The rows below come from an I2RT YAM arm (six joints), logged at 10 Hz.
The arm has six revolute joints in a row. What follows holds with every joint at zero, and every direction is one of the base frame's.
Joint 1 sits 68 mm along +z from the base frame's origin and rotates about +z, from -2.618 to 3.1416 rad.
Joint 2 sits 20 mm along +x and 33.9 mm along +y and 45.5 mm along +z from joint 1 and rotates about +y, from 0 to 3.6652 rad.
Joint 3 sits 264 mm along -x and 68.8 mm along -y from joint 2 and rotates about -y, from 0 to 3.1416 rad.
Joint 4 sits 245 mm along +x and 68.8 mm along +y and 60 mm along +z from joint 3 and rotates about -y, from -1.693 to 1.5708 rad.
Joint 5 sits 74 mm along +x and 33.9 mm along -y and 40.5 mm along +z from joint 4 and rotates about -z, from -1.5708 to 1.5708 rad.
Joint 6 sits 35.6 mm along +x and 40.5 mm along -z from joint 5 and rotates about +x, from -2.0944 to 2.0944 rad.
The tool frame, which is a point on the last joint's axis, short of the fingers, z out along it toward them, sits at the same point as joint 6; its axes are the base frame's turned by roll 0, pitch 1.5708 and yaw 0 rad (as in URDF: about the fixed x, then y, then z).
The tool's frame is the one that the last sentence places.
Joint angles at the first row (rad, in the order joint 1, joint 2, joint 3, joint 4, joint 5, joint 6):
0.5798, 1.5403, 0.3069, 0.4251, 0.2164, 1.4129
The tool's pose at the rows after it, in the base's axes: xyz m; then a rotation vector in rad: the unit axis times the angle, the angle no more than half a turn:
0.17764 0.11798 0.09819 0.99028 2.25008 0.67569
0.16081 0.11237 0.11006 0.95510 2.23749 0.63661
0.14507 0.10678 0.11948 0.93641 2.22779 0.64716
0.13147 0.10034 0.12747 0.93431 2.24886 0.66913
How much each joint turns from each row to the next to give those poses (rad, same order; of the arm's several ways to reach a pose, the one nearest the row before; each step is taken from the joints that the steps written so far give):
0.0443, -0.1148, -0.0261, -0.0842, 0.0121, -0.0521
0.0369, -0.1550, -0.0306, -0.1289, 0.0567, -0.0079
0.0338, -0.1504, -0.0292, -0.1105, 0.0246, 0.0108
0.0200, -0.1441, -0.0123, -0.1379, -0.0137, 0.0184

